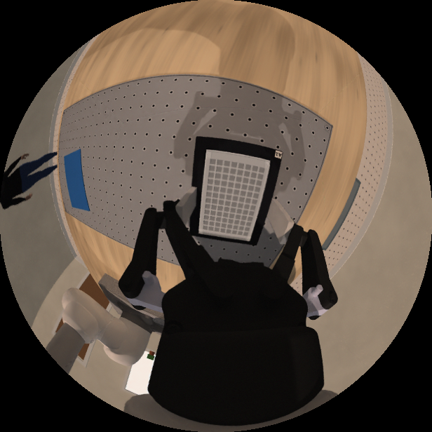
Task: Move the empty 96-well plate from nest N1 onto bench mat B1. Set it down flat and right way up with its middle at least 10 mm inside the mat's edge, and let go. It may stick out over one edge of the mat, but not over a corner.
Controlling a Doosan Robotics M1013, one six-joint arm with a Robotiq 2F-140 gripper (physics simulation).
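Note:
The empty 96-well plate (234,192), pale with a grid of square wells, sits flat in the black nest (200,156), which has a small A1 label at its upper right corner. My gripper (233,201) is open, with one pale finger pad to the left of the nest and one to the right; nothing is held between them. A blue mat (76,180) lies at the far left, and a grey-green flat piece (344,215) lies near the right edge of the bench. No label shows which is bench mat B1.
The nest stands on a grey perforated board (150,111) on the wooden bench (145,55). A perforated strip (376,150) runs along the right side. A person (30,175) shows at the far left, beyond the bench. Pale arm links (95,320) show at the lower left.

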